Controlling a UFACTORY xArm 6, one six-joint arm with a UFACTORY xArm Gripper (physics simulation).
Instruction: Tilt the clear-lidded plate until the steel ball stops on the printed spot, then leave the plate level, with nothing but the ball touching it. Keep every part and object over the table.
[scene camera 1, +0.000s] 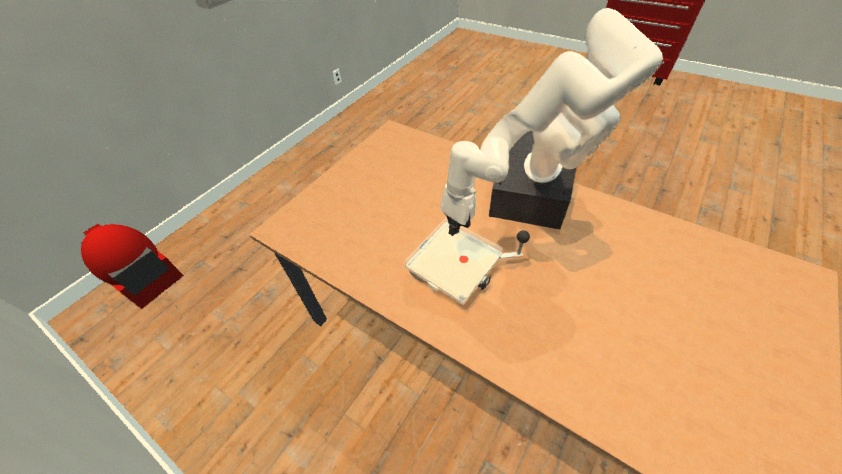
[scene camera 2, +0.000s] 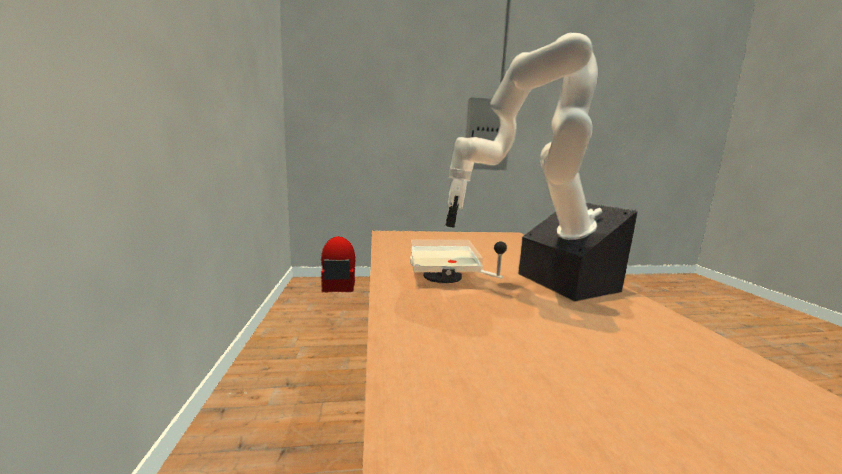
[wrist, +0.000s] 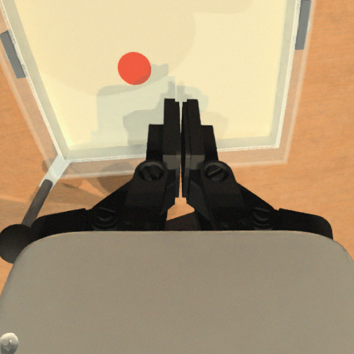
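The clear-lidded plate (scene camera 1: 436, 264) (scene camera 2: 430, 256) (wrist: 240, 75) has a cream floor and stands on a black round base (scene camera 2: 442, 277). It looks near level; a small tilt cannot be ruled out. The red printed spot (scene camera 1: 463, 259) (scene camera 2: 451, 261) (wrist: 134, 68) shows bare. A small grey round thing, apparently the steel ball (scene camera 1: 461, 298), sits in the plate's front corner in scene camera 1; it cannot be made out in the other views. My gripper (scene camera 1: 453, 232) (scene camera 2: 450, 224) (wrist: 179, 121) is shut and empty. It hangs above the plate near its back edge, apart from it.
A bent arm with a black knob (scene camera 1: 522, 236) (scene camera 2: 500, 247) (wrist: 15, 243) sticks out from the plate's corner toward the black robot base (scene camera 1: 527, 203) (scene camera 2: 577, 259). The table's long edge runs past the plate's front side. A red helmet-like object (scene camera 1: 117, 253) (scene camera 2: 338, 264) shows beyond the table.
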